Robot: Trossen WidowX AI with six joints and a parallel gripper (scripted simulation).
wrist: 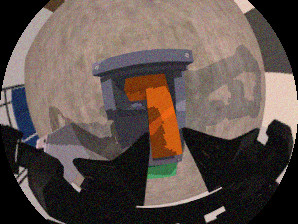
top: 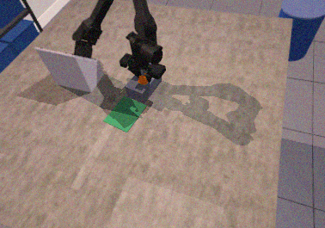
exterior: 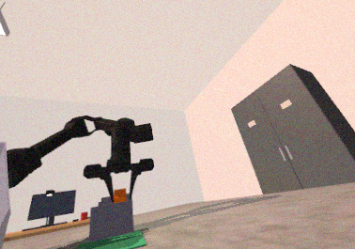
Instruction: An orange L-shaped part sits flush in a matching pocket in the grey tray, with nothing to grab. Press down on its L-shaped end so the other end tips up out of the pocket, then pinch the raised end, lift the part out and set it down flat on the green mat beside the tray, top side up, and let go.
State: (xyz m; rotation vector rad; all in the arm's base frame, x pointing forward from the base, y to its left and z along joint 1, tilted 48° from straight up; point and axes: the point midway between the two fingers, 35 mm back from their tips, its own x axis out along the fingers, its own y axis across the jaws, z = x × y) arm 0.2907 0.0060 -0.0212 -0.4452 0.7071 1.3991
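The green mat is 14 cm to the right of my gripper tip, 8 cm below it and 5 cm behind it. The rest, counted from my gripper tip: orange L-shaped part: 4 cm to the left, 3 cm below, 1 cm behind.
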